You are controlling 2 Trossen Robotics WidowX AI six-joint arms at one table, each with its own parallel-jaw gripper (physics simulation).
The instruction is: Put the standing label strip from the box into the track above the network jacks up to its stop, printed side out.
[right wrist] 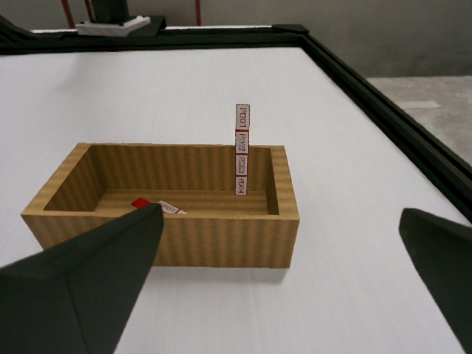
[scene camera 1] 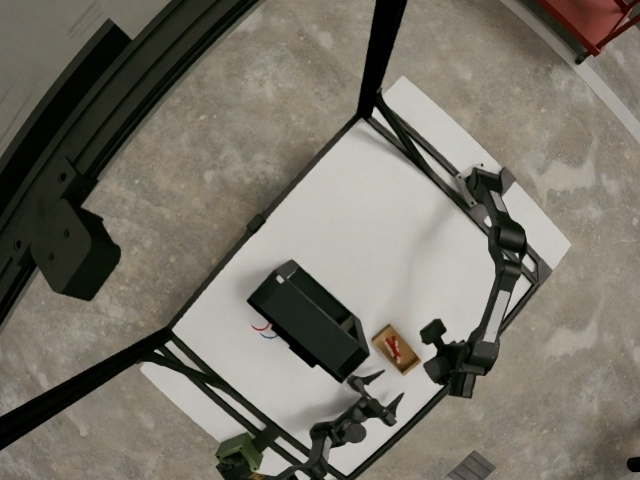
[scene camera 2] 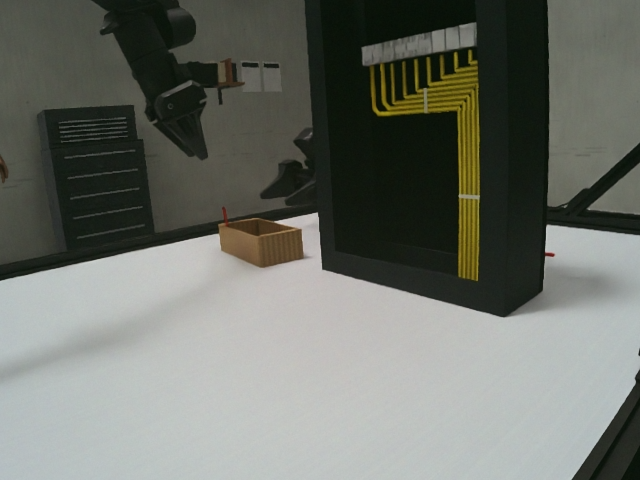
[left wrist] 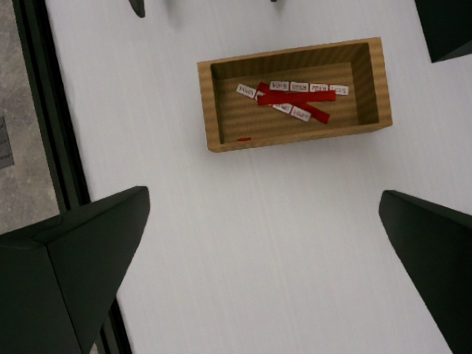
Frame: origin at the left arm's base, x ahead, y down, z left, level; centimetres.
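Seen in the pictures: left gripper, between the fingertips: [scene camera 1: 431, 354] [scene camera 2: 198, 157] [left wrist: 264, 199]; right gripper, between the fingertips: [right wrist: 279, 216] [scene camera 1: 394, 381] [scene camera 2: 272, 199] [left wrist: 206, 8]; left arm's base, origin of its link: [right wrist: 114, 20] [scene camera 1: 477, 184]; right arm's base, origin of its link: [scene camera 1: 236, 462].
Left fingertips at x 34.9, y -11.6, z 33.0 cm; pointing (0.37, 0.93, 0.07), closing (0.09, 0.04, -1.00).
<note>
Pixels of each thing's middle, then the offset from my left fingertips to it.
- standing label strip, middle of its body: [right wrist: 241, 153] [left wrist: 244, 140] [scene camera 2: 227, 229] dx +3.4, dy +11.3, dz +1.4 cm
- wooden box, middle of its body: [right wrist: 175, 200] [left wrist: 290, 99] [scene camera 2: 258, 240] [scene camera 1: 396, 350] dx +7.3, dy +13.0, dz -2.0 cm
- tall black rack, middle of its body: [scene camera 2: 414, 102] [scene camera 1: 314, 311] dx +20.5, dy -4.9, dz -25.3 cm
The standing label strip [scene camera 2: 224, 215] [left wrist: 244, 139] [right wrist: 242, 150] is upright in the wooden box [scene camera 1: 408, 356] [scene camera 2: 280, 250] [left wrist: 205, 105] [right wrist: 225, 242], by one long wall. Its printed side faces the right wrist camera. Crossed red and white strips [scene camera 1: 392, 348] [left wrist: 295, 97] [right wrist: 141, 202] lie on the box floor. My left gripper [scene camera 1: 447, 357] [scene camera 2: 197, 155] [left wrist: 264, 199] is open and empty above and beside the box. My right gripper [scene camera 1: 393, 382] [scene camera 2: 274, 198] [left wrist: 208, 7] [right wrist: 279, 216] is open and empty beside the box. The track and the jacks' front are hidden.
The tall black rack [scene camera 1: 310, 320] [scene camera 2: 524, 155] [left wrist: 450, 25] stands close to the box and my right gripper. Its open back shows a row of white jack bodies [scene camera 2: 421, 43] and yellow cables [scene camera 2: 468, 155]. Red and blue cable ends [scene camera 1: 262, 327] show beside it in scene camera 1.
</note>
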